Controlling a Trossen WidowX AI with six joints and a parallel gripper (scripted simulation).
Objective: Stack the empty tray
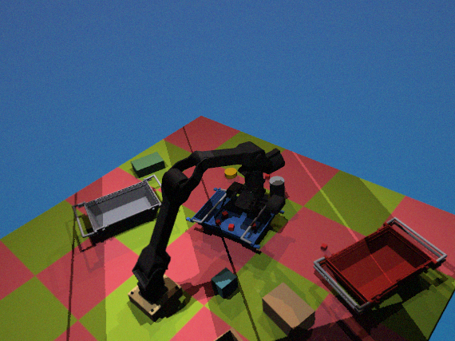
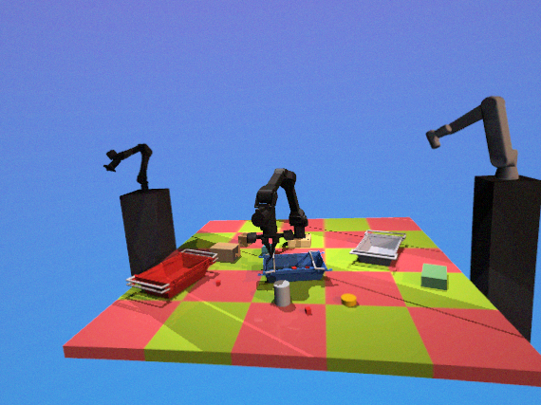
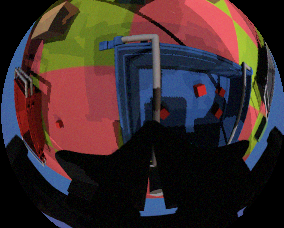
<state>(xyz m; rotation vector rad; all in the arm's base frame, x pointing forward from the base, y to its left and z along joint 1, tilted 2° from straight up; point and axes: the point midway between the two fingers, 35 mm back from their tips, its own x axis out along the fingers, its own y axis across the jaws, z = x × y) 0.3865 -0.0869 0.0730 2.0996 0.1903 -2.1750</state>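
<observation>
The grey tray lies 220 mm behind my gripper tip, 460 mm to the left of it and 40 mm below it. Also, from my gripper tip: teal cube (230 mm behind, 50 mm to the right, 60 mm below); then red block (260 mm ahead, 150 mm to the left, 80 mm below); then grey cylinder (200 mm ahead, 60 mm to the left, 50 mm below).
</observation>
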